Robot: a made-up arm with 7 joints. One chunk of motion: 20 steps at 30 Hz.
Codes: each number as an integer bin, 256 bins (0 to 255) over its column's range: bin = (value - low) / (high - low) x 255, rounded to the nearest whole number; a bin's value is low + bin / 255 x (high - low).
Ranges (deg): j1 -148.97..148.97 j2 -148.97..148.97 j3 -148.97..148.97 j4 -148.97..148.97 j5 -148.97..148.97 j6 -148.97..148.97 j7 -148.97..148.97
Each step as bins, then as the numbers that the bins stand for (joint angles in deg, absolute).
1 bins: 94 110 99 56 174 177 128
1 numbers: -39.14 -20.45 -33.30 -83.54 54.33 57.84 0.58
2 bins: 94 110 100 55 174 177 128
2 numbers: -39.14 -20.45 -32.13 -84.71 54.33 57.84 0.58
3 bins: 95 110 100 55 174 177 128
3 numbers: -37.97 -20.45 -32.13 -84.71 54.33 57.84 0.58
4 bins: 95 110 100 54 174 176 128
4 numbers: -37.97 -20.45 -32.13 -85.88 54.33 56.67 0.58
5 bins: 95 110 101 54 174 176 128
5 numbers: -37.97 -20.45 -30.96 -85.88 54.33 56.67 0.58
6 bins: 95 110 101 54 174 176 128
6 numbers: -37.97 -20.45 -30.96 -85.88 54.33 56.67 0.58
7 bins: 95 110 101 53 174 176 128
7 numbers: -37.97 -20.45 -30.96 -87.05 54.33 56.67 0.58
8 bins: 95 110 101 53 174 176 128
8 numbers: -37.97 -20.45 -30.96 -87.05 54.33 56.67 0.58
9 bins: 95 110 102 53 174 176 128
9 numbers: -37.97 -20.45 -29.79 -87.05 54.33 56.67 0.58
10 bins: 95 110 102 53 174 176 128
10 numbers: -37.97 -20.45 -29.79 -87.05 54.33 56.67 0.58
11 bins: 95 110 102 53 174 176 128
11 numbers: -37.97 -20.45 -29.79 -87.05 54.33 56.67 0.58
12 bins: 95 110 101 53 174 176 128
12 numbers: -37.97 -20.45 -30.96 -87.05 54.33 56.67 0.58
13 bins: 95 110 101 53 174 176 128
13 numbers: -37.97 -20.45 -30.96 -87.05 54.33 56.67 0.58
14 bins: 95 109 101 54 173 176 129
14 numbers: -37.97 -21.62 -30.96 -85.88 53.16 56.67 1.75
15 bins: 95 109 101 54 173 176 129
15 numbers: -37.97 -21.62 -30.96 -85.88 53.16 56.67 1.75
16 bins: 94 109 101 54 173 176 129
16 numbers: -39.14 -21.62 -30.96 -85.88 53.16 56.67 1.75
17 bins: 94 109 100 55 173 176 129
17 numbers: -39.14 -21.62 -32.13 -84.71 53.16 56.67 1.75
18 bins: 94 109 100 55 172 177 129
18 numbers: -39.14 -21.62 -32.13 -84.71 51.99 57.84 1.75
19 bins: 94 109 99 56 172 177 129
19 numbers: -39.14 -21.62 -33.30 -83.54 51.99 57.84 1.75
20 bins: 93 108 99 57 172 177 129
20 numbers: -40.31 -22.78 -33.30 -82.37 51.99 57.84 1.75
